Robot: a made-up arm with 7 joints. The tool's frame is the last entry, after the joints.
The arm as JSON. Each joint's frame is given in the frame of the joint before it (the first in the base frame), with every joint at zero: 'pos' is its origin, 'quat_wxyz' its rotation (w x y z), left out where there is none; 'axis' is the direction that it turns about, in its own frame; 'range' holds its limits. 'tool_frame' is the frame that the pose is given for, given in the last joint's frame.
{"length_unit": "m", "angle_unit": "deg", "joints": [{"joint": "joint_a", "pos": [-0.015, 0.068, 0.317], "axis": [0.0, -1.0, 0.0], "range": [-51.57, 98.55]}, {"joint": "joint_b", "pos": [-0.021, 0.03, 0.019], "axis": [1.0, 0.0, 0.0], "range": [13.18, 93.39]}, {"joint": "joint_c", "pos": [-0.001, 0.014, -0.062], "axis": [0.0, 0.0, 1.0], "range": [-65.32, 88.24]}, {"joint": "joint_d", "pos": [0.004, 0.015, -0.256], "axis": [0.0, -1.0, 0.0], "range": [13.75, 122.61]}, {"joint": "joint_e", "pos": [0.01, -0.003, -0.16], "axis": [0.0, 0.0, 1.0], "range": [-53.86, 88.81]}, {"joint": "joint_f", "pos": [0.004, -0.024, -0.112], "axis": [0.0, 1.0, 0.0], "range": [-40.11, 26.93]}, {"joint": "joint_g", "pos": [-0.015, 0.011, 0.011], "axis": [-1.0, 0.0, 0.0], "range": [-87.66, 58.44]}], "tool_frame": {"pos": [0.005, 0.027, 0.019], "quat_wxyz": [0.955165, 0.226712, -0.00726, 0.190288]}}
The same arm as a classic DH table. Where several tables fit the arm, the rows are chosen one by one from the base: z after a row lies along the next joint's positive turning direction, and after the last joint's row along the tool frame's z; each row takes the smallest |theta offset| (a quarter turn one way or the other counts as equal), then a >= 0, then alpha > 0; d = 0 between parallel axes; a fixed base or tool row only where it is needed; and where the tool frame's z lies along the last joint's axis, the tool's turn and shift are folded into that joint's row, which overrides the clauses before.
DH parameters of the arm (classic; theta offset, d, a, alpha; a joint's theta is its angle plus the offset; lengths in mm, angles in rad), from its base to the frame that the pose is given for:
base (fixed): 0.0000 317.0 -15.0 1.5708
joint_a: 1.5708 -98.0 19.0 1.5708
joint_b: -1.5708 -22.0 14.0 -1.5708
joint_c: -1.5708 -318.0 4.0 1.5708
joint_d: 0.0000 -12.0 10.0 -1.5708
joint_e: 0.0000 -272.0 4.0 -1.5708
joint_f: -1.5708 -13.0 11.0 1.5708
joint_g: 1.1185 10.4 32.6 1.6433
tool (fixed): -1.1942 5.3 0.0 0.0000
Joint limits (rad, base to tool): -0.9001..1.7200 0.2300..1.6300 -1.1400..1.5401 0.2400..2.1399 -0.9400..1.5500 -0.7001..0.4700 -1.5300..1.0200

